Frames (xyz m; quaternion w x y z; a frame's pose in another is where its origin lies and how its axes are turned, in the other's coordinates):
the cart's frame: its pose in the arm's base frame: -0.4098 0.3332 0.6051 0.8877 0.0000 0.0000 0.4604
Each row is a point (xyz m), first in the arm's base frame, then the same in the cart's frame.
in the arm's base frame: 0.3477 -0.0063 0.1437
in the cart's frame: 0.1589 -0.8148 -0.4614
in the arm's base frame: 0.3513 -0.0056 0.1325
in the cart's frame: 0.1615 -0.8173 -0.4726
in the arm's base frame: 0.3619 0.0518 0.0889
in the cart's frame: 0.2145 -0.7929 -0.5162
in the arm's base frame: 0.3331 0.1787 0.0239
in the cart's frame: 0.3017 -0.6963 -0.5812
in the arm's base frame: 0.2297 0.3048 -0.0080
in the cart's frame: 0.3452 -0.5391 -0.6131
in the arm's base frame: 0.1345 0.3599 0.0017
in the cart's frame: 0.3354 -0.4295 -0.6034
